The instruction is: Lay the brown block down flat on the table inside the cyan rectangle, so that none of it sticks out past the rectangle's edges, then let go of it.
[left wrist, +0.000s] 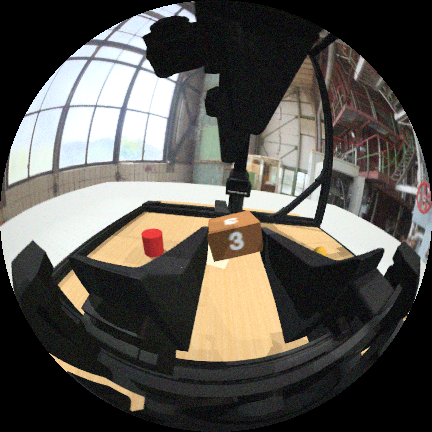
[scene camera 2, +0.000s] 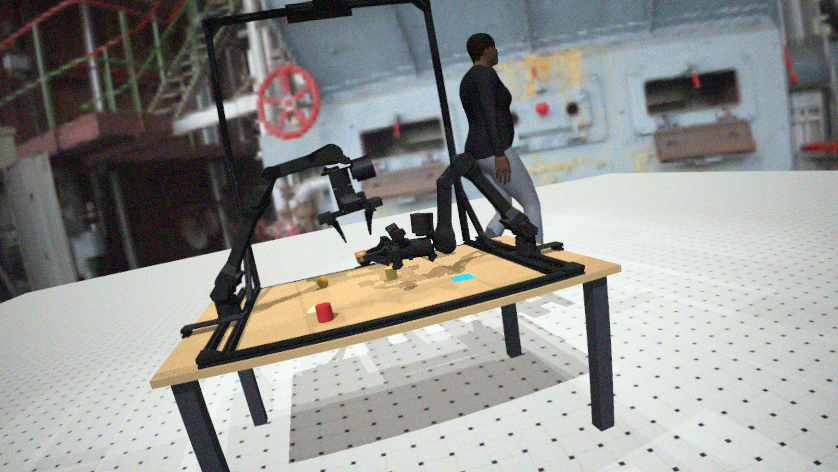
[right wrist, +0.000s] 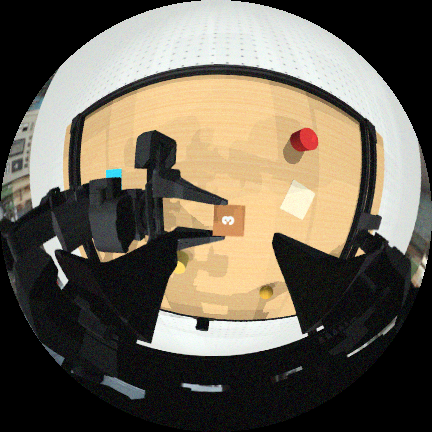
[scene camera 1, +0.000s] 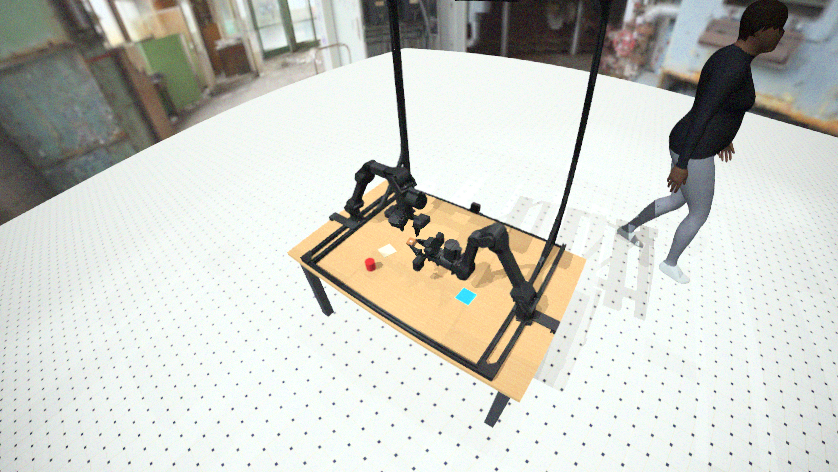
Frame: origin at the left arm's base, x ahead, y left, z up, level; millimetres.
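Seen in the pictures: left gripper, fingertip midpoint: (left wrist: pixel 233 232) (scene camera 2: pixel 361 256) (right wrist: pixel 226 219) (scene camera 1: pixel 411 242); right gripper, fingertip midpoint: (left wrist: pixel 233 152) (scene camera 2: pixel 358 239) (right wrist: pixel 226 237) (scene camera 1: pixel 409 233); left arm's base, link origin: (scene camera 2: pixel 527 252) (scene camera 1: pixel 524 315); right arm's base, link origin: (left wrist: pixel 234 210) (scene camera 2: pixel 229 315) (right wrist: pixel 359 236) (scene camera 1: pixel 356 218).
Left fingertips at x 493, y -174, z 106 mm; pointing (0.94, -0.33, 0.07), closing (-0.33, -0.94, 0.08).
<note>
Pixels of each thing's top centre, then the offset from my left fingertips to it. "spot": a spot on its surface instead.
- brown block, top centre: (left wrist: pixel 236 211) (right wrist: pixel 227 225) (scene camera 2: pixel 360 251) (scene camera 1: pixel 411 239) dx +2, dy -1, dz +14 mm
- cyan rectangle, surface spot: (right wrist: pixel 114 173) (scene camera 2: pixel 461 279) (scene camera 1: pixel 461 298) spot: dx -241, dy +137, dz -124 mm
- red cylinder, top centre: (right wrist: pixel 308 138) (left wrist: pixel 151 232) (scene camera 2: pixel 322 305) (scene camera 1: pixel 369 261) dx +173, dy +75, dz -83 mm
- cream rectangle, surface spot: (right wrist: pixel 298 200) (scene camera 1: pixel 387 250) spot: dx +145, dy -45, dz -124 mm
- yellow ball, top centre: (left wrist: pixel 321 246) (right wrist: pixel 266 297) (scene camera 2: pixel 321 276) dx +40, dy -275, dz -86 mm
- small yellow object, top centre: (right wrist: pixel 176 266) (scene camera 2: pixel 390 267) dx -145, dy -114, dz -86 mm
The brown block (scene camera 1: pixel 411 240) (scene camera 2: pixel 359 256) (left wrist: pixel 235 242) (right wrist: pixel 229 220) is held above the table, with a white 3 on visible faces. My left gripper (scene camera 1: pixel 413 242) (scene camera 2: pixel 362 256) (left wrist: pixel 233 232) (right wrist: pixel 226 219) is shut on it, fingers on opposite sides; the block looks slightly tilted in the left wrist view. My right gripper (scene camera 1: pixel 409 230) (scene camera 2: pixel 357 237) is open and empty, above and apart from the block. The cyan rectangle (scene camera 1: pixel 466 296) (scene camera 2: pixel 462 277) (right wrist: pixel 114 173) lies on the table, partly hidden by the left arm in the right wrist view.
A red cylinder (scene camera 1: pixel 370 264) (scene camera 2: pixel 323 312) (left wrist: pixel 153 243) (right wrist: pixel 304 139) stands near a cream rectangle (scene camera 1: pixel 387 250) (right wrist: pixel 298 200). A yellow ball (scene camera 2: pixel 321 282) (left wrist: pixel 320 250) (right wrist: pixel 266 292) and a small yellow object (scene camera 2: pixel 391 273) (right wrist: pixel 179 267) are on the table. Black rails edge it.
</note>
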